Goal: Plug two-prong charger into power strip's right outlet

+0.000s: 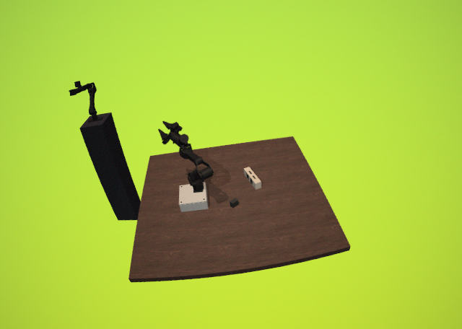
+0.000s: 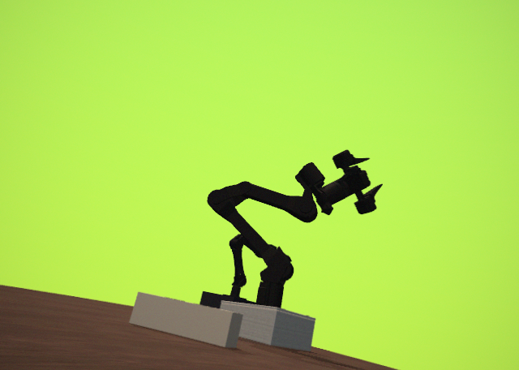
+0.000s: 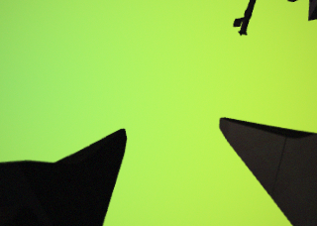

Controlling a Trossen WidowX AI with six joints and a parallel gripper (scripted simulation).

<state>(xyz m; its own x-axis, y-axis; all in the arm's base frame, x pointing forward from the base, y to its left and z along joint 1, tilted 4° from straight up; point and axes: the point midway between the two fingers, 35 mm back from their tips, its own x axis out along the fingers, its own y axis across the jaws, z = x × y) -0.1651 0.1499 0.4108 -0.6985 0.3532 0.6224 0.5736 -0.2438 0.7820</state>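
The charger is 44 cm ahead of my gripper tip, 22 cm to the right of it and 50 cm below it.
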